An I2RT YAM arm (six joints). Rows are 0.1 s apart.
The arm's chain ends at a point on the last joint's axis. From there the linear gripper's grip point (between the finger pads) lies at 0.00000 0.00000 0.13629 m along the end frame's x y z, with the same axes.
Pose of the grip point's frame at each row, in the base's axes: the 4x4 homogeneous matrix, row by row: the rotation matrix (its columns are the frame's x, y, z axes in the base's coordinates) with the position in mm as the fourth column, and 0 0 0 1 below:
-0.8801 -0.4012 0.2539 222.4; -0.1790 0.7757 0.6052 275.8; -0.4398 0.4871 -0.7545 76.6; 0 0 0 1
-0.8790 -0.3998 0.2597 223.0; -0.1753 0.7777 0.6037 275.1; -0.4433 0.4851 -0.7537 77.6; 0 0 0 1
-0.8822 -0.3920 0.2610 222.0; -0.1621 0.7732 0.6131 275.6; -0.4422 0.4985 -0.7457 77.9; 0 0 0 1
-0.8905 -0.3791 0.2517 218.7; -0.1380 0.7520 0.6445 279.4; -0.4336 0.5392 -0.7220 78.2; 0 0 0 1
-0.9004 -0.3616 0.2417 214.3; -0.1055 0.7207 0.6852 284.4; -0.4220 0.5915 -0.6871 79.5; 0 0 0 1
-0.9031 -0.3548 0.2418 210.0; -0.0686 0.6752 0.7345 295.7; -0.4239 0.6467 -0.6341 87.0; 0 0 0 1
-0.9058 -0.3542 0.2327 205.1; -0.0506 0.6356 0.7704 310.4; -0.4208 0.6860 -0.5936 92.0; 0 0 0 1
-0.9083 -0.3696 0.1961 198.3; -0.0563 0.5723 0.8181 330.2; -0.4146 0.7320 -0.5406 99.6; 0 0 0 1
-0.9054 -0.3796 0.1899 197.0; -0.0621 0.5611 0.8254 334.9; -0.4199 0.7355 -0.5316 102.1; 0 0 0 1
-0.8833 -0.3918 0.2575 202.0; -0.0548 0.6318 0.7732 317.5; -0.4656 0.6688 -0.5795 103.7; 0 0 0 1
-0.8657 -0.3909 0.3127 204.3; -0.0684 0.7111 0.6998 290.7; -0.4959 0.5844 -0.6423 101.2; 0 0 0 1
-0.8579 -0.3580 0.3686 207.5; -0.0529 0.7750 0.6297 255.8; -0.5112 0.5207 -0.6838 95.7; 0 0 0 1
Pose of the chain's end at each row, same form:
-0.8801 -0.4012 0.2539 187.8; -0.1790 0.7757 0.6052 193.3; -0.4398 0.4871 -0.7545 179.4; 0 0 0 1
-0.8790 -0.3998 0.2597 187.6; -0.1753 0.7777 0.6037 192.8; -0.4433 0.4851 -0.7537 180.3; 0 0 0 1
-0.8822 -0.3920 0.2610 186.4; -0.1621 0.7732 0.6131 192.0; -0.4422 0.4985 -0.7457 179.5; 0 0 0 1
-0.8905 -0.3791 0.2517 184.4; -0.1380 0.7520 0.6445 191.6; -0.4336 0.5392 -0.7220 176.6; 0 0 0 1
-0.9004 -0.3616 0.2417 181.4; -0.1055 0.7207 0.6852 191.0; -0.4220 0.5915 -0.6871 173.1; 0 0 0 1
-0.9031 -0.3548 0.2418 177.0; -0.0686 0.6752 0.7345 195.6; -0.4239 0.6467 -0.6341 173.4; 0 0 0 1
-0.9058 -0.3542 0.2327 173.4; -0.0506 0.6356 0.7704 205.4; -0.4208 0.6860 -0.5936 172.9; 0 0 0 1
-0.9083 -0.3696 0.1961 171.6; -0.0563 0.5723 0.8181 218.7; -0.4146 0.7320 -0.5406 173.3; 0 0 0 1
-0.9054 -0.3796 0.1899 171.1; -0.0621 0.5611 0.8254 222.4; -0.4199 0.7355 -0.5316 174.6; 0 0 0 1
-0.8833 -0.3918 0.2575 166.9; -0.0548 0.6318 0.7732 212.1; -0.4656 0.6688 -0.5795 182.7; 0 0 0 1
-0.8657 -0.3909 0.3127 161.7; -0.0684 0.7111 0.6998 195.3; -0.4959 0.5844 -0.6423 188.7; 0 0 0 1
-0.8579 -0.3580 0.3686 157.3; -0.0529 0.7750 0.6297 170.0; -0.5112 0.5207 -0.6838 188.9; 0 0 0 1

